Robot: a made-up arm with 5 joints.
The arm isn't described. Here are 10 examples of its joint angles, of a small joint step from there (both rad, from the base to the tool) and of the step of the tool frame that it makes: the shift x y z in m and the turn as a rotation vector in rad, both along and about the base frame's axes.
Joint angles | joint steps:
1: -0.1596 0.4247 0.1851 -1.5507 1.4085 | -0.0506 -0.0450 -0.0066 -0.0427 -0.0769
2: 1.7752 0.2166 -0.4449 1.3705 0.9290 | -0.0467 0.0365 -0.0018 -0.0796 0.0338
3: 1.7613 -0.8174 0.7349 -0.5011 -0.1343 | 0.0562 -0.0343 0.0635 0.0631 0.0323
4: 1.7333 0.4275 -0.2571 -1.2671 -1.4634 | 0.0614 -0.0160 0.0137 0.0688 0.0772
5: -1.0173 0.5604 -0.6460 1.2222 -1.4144 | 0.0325 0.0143 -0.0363 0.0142 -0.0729
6: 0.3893 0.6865 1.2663 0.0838 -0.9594 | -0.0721 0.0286 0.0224 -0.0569 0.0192
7: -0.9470 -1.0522 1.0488 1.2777 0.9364 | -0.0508 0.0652 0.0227 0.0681 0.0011
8: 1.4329 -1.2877 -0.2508 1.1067 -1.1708 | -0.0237 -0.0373 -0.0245 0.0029 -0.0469
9: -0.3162 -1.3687 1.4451 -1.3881 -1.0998 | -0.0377 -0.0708 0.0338 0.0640 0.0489
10: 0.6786 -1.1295 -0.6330 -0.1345 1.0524 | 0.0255 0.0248 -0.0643 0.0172 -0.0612
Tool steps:
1: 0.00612 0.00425 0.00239 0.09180 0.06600 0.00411
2: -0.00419 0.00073 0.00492 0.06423 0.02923 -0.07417
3: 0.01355 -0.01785 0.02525 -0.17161 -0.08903 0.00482
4: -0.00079 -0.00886 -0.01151 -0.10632 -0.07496 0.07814
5: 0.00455 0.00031 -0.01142 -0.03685 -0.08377 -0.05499
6: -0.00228 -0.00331 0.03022 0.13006 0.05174 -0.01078
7: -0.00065 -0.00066 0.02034 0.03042 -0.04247 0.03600
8: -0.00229 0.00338 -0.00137 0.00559 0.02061 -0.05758
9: -0.00332 -0.01520 -0.01293 -0.05319 0.10643 -0.08186
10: -0.00765 -0.00609 0.00996 0.05305 0.09324 0.07989
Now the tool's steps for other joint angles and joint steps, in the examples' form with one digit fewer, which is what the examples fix.
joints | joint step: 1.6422 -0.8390 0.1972 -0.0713 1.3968 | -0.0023 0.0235 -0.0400 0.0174 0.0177
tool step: -0.0126 0.0068 0.0010 0.0114 0.0471 0.0086
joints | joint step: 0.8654 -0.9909 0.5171 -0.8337 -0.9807 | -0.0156 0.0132 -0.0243 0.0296 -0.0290
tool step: -0.0083 0.0101 -0.0021 0.0236 0.0468 0.0531
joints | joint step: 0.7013 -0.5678 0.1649 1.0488 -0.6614 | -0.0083 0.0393 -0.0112 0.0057 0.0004
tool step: -0.0081 0.0048 0.0051 0.0305 0.0175 0.0419
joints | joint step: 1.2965 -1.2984 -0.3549 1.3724 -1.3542 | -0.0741 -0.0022 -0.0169 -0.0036 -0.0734
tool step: -0.0060 0.0152 -0.0059 0.0459 0.0559 -0.0506
